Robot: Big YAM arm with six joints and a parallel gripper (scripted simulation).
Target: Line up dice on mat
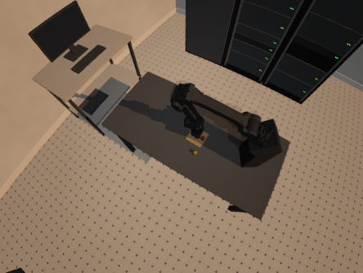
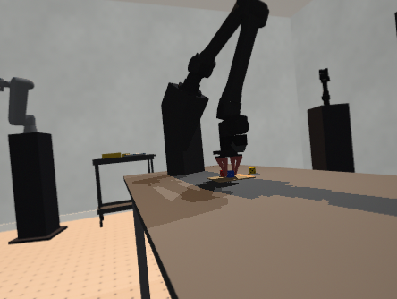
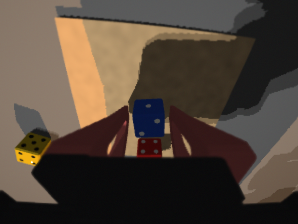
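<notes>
Right now the blue die is right at my hand. Also, from my hand: tan mat (20 mm below); yellow die (90 mm behind, 110 mm to the left); red die (50 mm behind, 20 mm to the right).
</notes>
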